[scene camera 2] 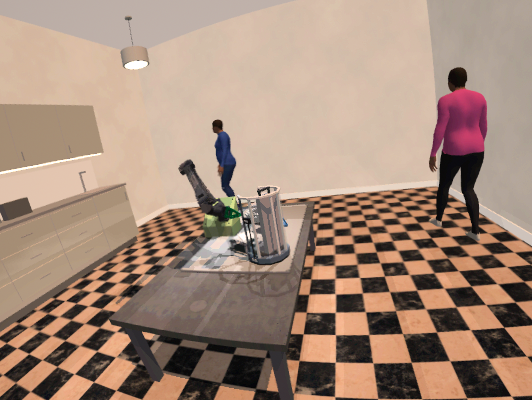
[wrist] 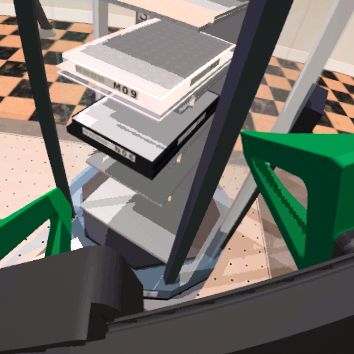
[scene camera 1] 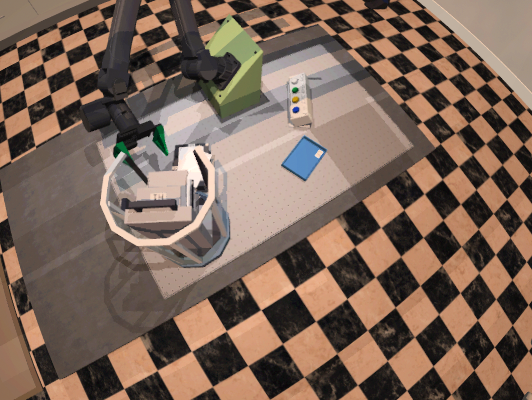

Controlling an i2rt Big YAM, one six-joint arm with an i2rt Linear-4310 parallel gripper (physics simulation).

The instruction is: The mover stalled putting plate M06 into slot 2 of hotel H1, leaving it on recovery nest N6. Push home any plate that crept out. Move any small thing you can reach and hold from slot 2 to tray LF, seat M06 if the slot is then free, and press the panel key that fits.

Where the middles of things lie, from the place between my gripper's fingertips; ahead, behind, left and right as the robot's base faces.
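Relative to the round plate rack (scene camera 1: 151,212), my hand is 6 cm above it, 1 cm to the left of it and 14 cm short of it.
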